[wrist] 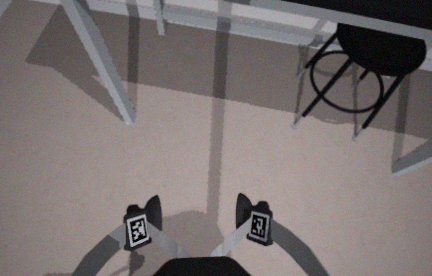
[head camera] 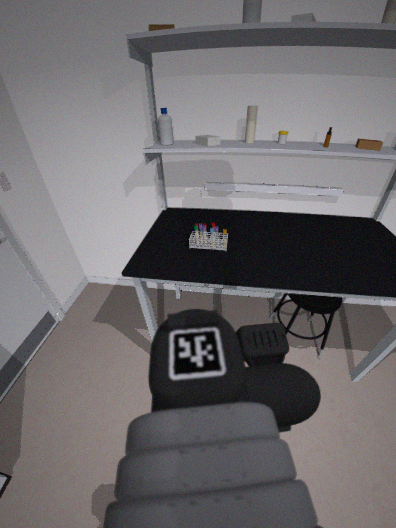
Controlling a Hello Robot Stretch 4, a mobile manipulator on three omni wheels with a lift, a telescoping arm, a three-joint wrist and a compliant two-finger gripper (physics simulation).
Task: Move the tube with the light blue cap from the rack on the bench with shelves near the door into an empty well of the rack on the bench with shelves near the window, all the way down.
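Places are measured from the robot's base along level axes (x ahead, y left, z up), in centimetres.
Pixels of known places: hand, tool point: (wrist: pixel 199 216).
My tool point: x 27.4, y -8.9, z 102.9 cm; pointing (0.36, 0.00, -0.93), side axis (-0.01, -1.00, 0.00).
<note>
Behind a point stands the place of what it marks.
A clear rack (head camera: pixel 208 246) {y -11.8, x 103.6, z 89.6 cm} stands on the left part of the black-topped bench (head camera: pixel 300 255) {y -58.0, x 91.0, z 88.7 cm} in the head camera view and holds several tubes with green, purple, red, blue and yellow caps. The tube with the light blue cap (head camera: pixel 212 231) {y -13.6, x 101.8, z 99.6 cm} is in the right half of that rack, close to red and purple caps. My gripper (wrist: pixel 198 212) {y -8.9, x 27.4, z 102.9 cm} is open in the wrist view, with floor showing between its fingertips. It is in front of the bench and apart from the rack. In the head camera view the wrist hides the fingers. A second rack does not show.
Shelves (head camera: pixel 280 149) {y -48.2, x 116.2, z 134.3 cm} with bottles and boxes rise behind the bench. A black stool (head camera: pixel 316 301) {y -78.1, x 88.7, z 53.2 cm} (wrist: pixel 382 50) {y -78.5, x 90.3, z 53.2 cm} stands under the bench's front edge. A bench leg (head camera: pixel 145 307) {y 25.6, x 89.7, z 60.7 cm} (wrist: pixel 102 65) {y 24.9, x 89.6, z 45.7 cm} stands at the left. A door (head camera: pixel 22 295) {y 126.3, x 122.5, z 45.5 cm} is at the far left.
</note>
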